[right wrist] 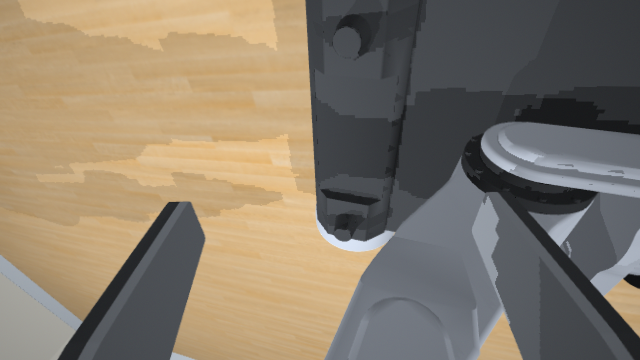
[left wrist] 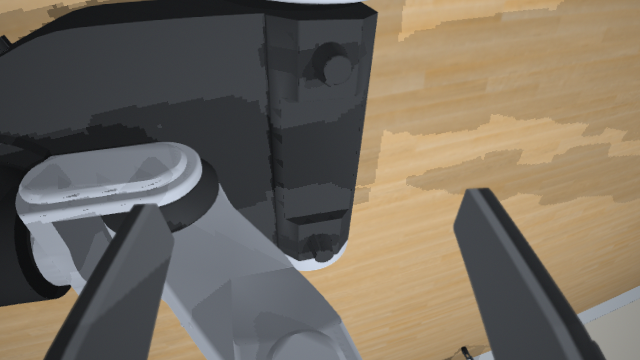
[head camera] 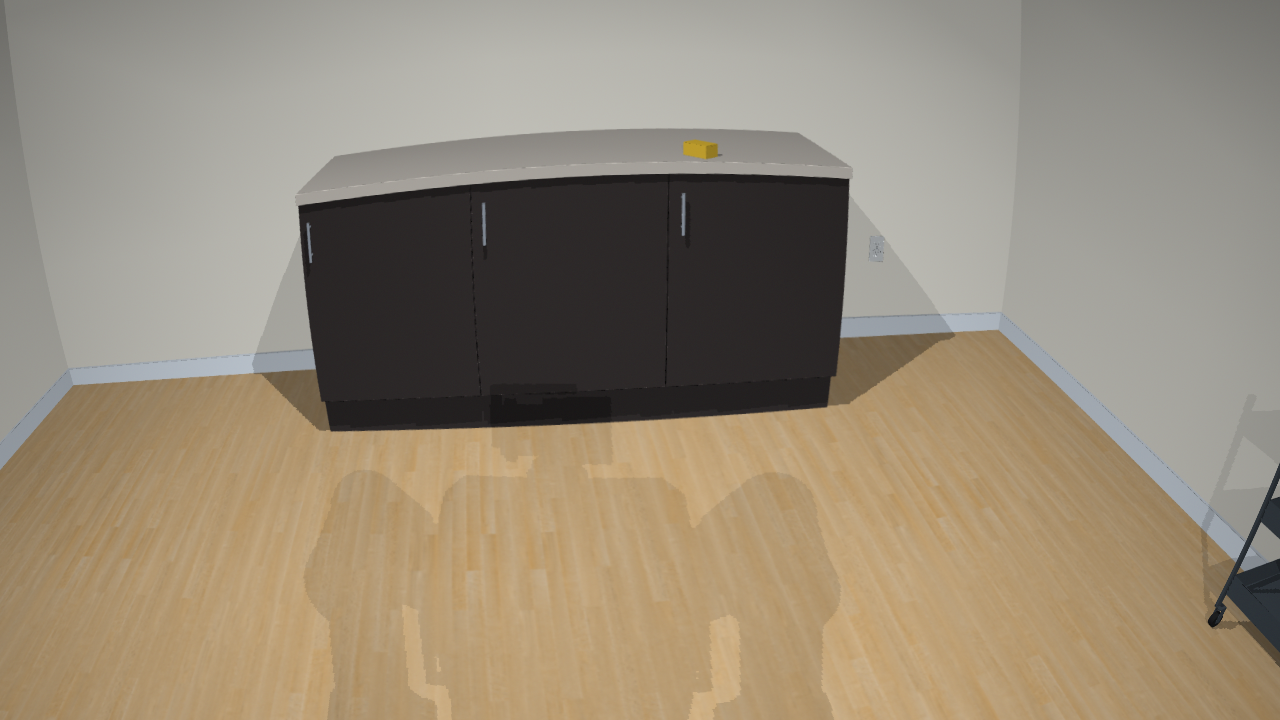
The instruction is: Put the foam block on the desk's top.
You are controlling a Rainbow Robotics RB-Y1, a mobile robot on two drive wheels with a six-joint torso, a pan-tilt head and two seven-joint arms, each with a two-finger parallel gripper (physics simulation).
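Places are measured from the robot's base along level axes (x ahead, y left, z up), in metres.
Where they show: left gripper, fingertip midpoint: [left wrist: 312,215]; right gripper, fingertip midpoint: [right wrist: 336,215].
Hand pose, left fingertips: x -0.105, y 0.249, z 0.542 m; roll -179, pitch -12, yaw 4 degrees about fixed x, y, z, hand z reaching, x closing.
After its pixels a point has its place.
A yellow block [head camera: 699,149] @(y -0.270, x 2.495, z 0.938 m), which looks like the foam block, sits on the light top [head camera: 492,162] @(y 0.369, x 2.493, z 0.910 m) of a low dark cabinet, right of its middle and near the front edge. A separate desk does not show in the head view. My left gripper [left wrist: 312,215] @(y 0.249, x -0.105, z 0.542 m) is open and empty, with its fingers wide apart. My right gripper [right wrist: 336,215] @(y -0.207, x -0.066, z 0.550 m) is also open and empty. Both grippers are near my own body and above the wood floor, away from the block. The block does not show in either wrist view.
The dark cabinet [head camera: 572,286] @(y 0.116, x 2.420, z 0.511 m) with three doors and upright handles stands against the far wall [head camera: 537,71] @(y 0.276, x 3.035, z 1.157 m). Part of a dark cart [head camera: 1253,586] @(y -1.898, x 1.071, z 0.133 m) on casters shows at the right edge. Wood floor [head camera: 572,573] @(y 0.112, x 1.661, z 0.001 m) lies before the cabinet, with my shadow on it.
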